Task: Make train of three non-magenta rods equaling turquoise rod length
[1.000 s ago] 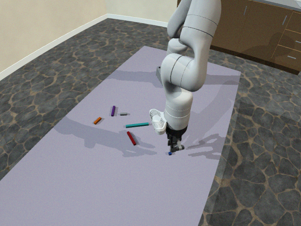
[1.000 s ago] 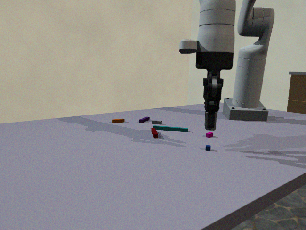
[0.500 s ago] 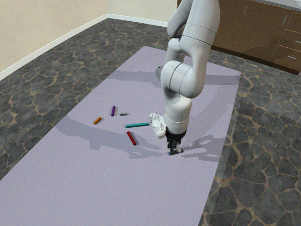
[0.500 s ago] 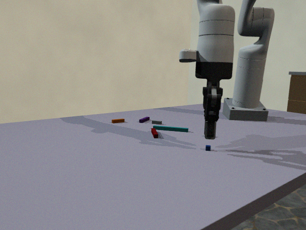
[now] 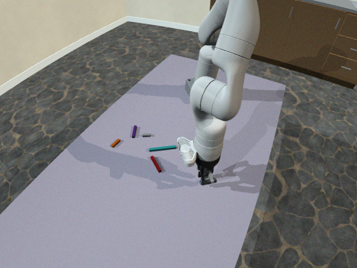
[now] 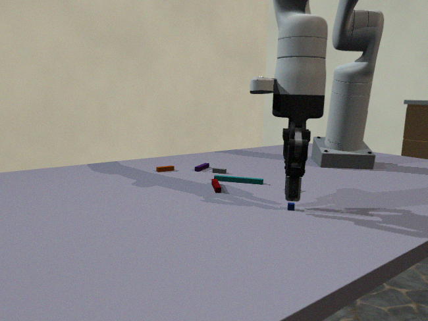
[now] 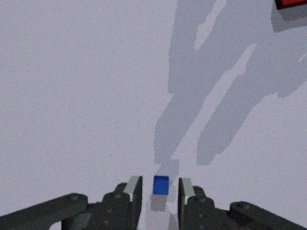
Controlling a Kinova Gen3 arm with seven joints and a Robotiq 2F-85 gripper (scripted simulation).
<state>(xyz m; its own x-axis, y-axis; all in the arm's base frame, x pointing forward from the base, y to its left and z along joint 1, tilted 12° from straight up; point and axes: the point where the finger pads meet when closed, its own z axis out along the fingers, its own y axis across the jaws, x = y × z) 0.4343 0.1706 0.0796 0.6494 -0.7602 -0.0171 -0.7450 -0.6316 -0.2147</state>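
Now: the blue rod 30 mm below my hand. The rest, counted from my hand: turquoise rod: 60 mm behind, 180 mm to the right, 30 mm below; then red rod: 10 mm ahead, 170 mm to the right, 30 mm below; then magenta rod: 100 mm behind, 70 mm to the right, 30 mm below.
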